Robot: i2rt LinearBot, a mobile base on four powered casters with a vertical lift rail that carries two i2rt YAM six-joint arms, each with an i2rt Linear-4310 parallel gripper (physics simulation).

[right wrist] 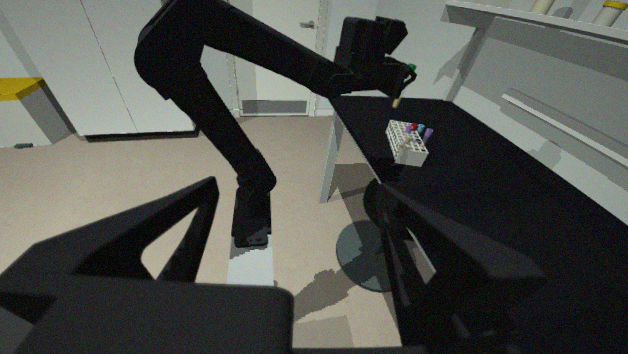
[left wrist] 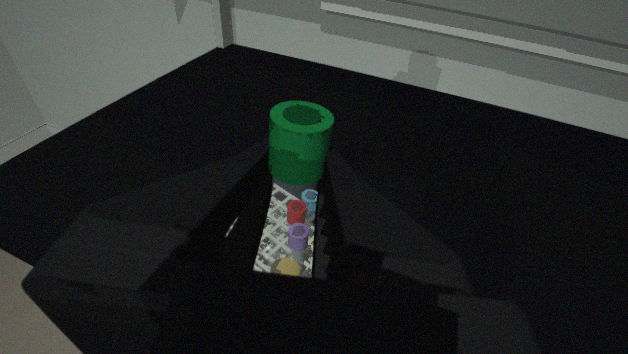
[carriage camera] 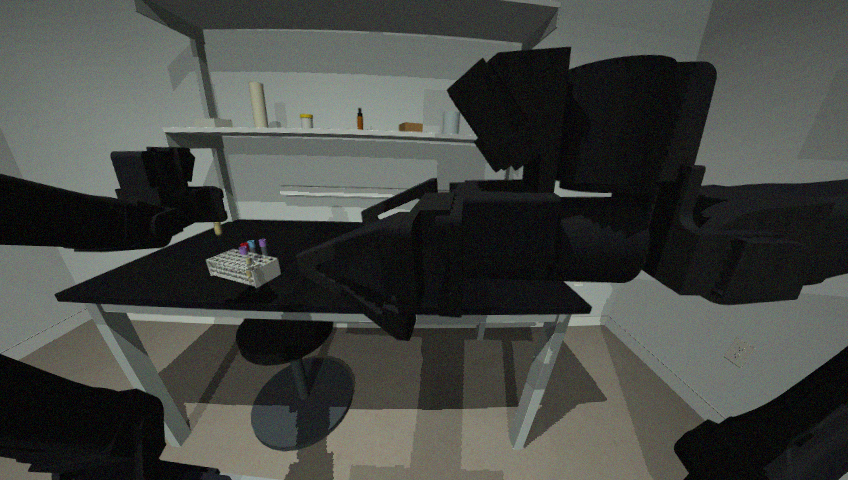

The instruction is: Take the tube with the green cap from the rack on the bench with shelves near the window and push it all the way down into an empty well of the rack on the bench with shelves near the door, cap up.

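Pixels of known places: left gripper, between the fingertips: (right wrist: 412, 75) (left wrist: 300, 153) (carriage camera: 215, 197); right gripper, between the fingertips: (right wrist: 298, 188) (carriage camera: 337, 235); left arm's base, origin of its link: (right wrist: 252, 210).
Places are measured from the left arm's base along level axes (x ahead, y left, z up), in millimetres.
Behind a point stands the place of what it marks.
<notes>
My left gripper (carriage camera: 218, 215) (left wrist: 300, 153) @(z 302, x 390, y 141 mm) (right wrist: 412, 75) @(z 302, x 390, y 141 mm) is shut on the tube with the green cap (left wrist: 299, 150) @(z 323, x 367, y 131 mm) (right wrist: 412, 66) @(z 326, x 372, y 127 mm), cap up. The tube's tan lower end (carriage camera: 217, 228) @(z 237, x 365, y 133 mm) (right wrist: 396, 102) @(z 237, x 367, y 131 mm) hangs clear above the bench and higher than the white rack (carriage camera: 268, 273) @(z 50, x 497, y 133 mm) (left wrist: 270, 232) (right wrist: 411, 159) @(z 49, x 497, y 133 mm). The rack holds tubes with a red cap (carriage camera: 243, 245) @(z 142, x 490, y 187 mm) (left wrist: 296, 212) (right wrist: 414, 126) @(z 141, x 493, y 182 mm), a blue cap (left wrist: 309, 200) (right wrist: 421, 128) and purple caps (carriage camera: 263, 243) @(z 135, x 528, y 152 mm) (left wrist: 298, 237) (right wrist: 429, 132) @(z 140, x 529, y 151 mm). The fingers hide part of the rack in the left wrist view. My right gripper (carriage camera: 332, 235) @(z 346, x 62, y -267 mm) (right wrist: 298, 188) @(z 346, x 62, y -267 mm) is open and empty.
The rack stands on the black bench (carriage camera: 148, 285) @(z 25, x 425, y 474 mm) (right wrist: 500, 185) @(z 25, x 791, y 18 mm). A shelf (carriage camera: 357, 133) @(z 468, x 848, y -66 mm) with small containers hangs behind it. A stool (carriage camera: 284, 347) @(z -254, x 503, y 143 mm) stands at the bench's front edge. A door (right wrist: 270, 55) shows beyond the left arm in the right wrist view.
</notes>
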